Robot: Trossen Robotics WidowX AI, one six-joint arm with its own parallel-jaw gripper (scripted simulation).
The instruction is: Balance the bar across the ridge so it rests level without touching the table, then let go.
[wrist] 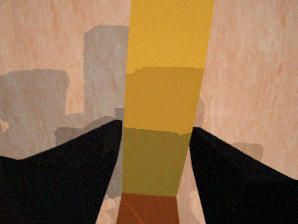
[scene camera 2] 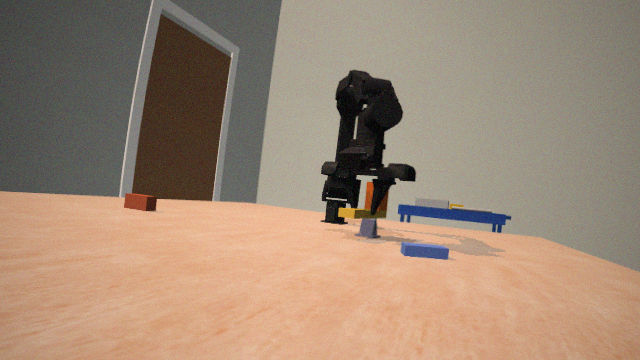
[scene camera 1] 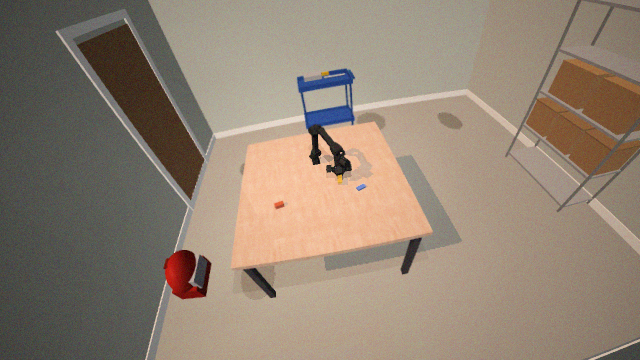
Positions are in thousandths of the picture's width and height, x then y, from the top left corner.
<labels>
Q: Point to a bar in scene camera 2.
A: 552, 593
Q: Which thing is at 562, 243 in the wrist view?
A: A bar.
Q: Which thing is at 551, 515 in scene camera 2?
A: The gripper.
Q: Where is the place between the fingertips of the gripper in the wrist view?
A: At 525, 587
</labels>
